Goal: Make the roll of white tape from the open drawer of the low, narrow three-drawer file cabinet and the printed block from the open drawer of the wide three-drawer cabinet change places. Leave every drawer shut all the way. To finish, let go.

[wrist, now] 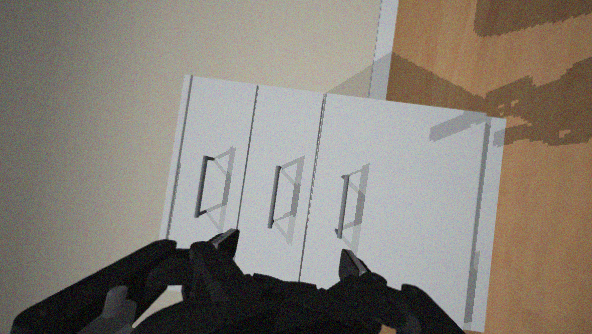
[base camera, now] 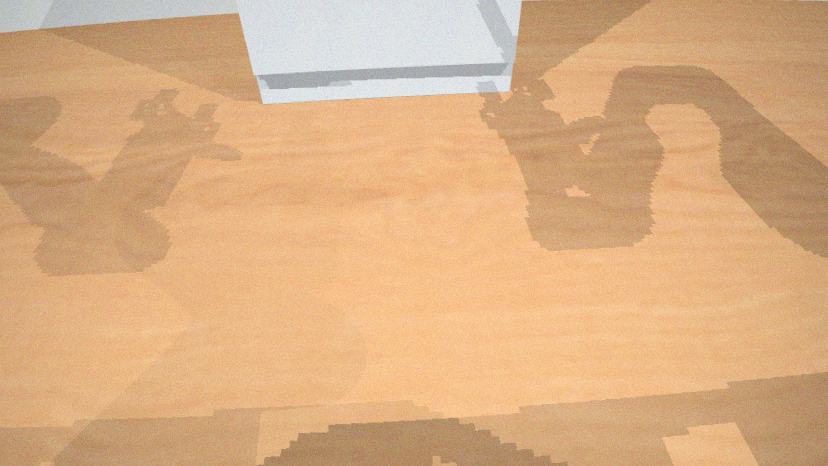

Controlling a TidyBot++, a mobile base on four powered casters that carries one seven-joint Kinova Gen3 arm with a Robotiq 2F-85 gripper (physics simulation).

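Observation:
A white, narrow three-drawer file cabinet (base camera: 376,37) (wrist: 410,200) stands against the wall; it appears turned on its side in the wrist view. Its three drawer fronts look shut, with thin seams between them. They carry a top handle (wrist: 201,186), a middle handle (wrist: 274,196) and a bottom handle (wrist: 343,206). My gripper (wrist: 288,250) is open and empty in front of the drawer fronts, its fingertips apart from the handles. The roll of white tape, the printed block and the wide three-drawer cabinet do not show in either view.
Wooden floor (base camera: 405,260) (wrist: 545,225) lies in front of the cabinet, with shadows of the arm on it. A beige wall (wrist: 100,100) stands behind the cabinet, with a white baseboard (wrist: 387,30) along its foot.

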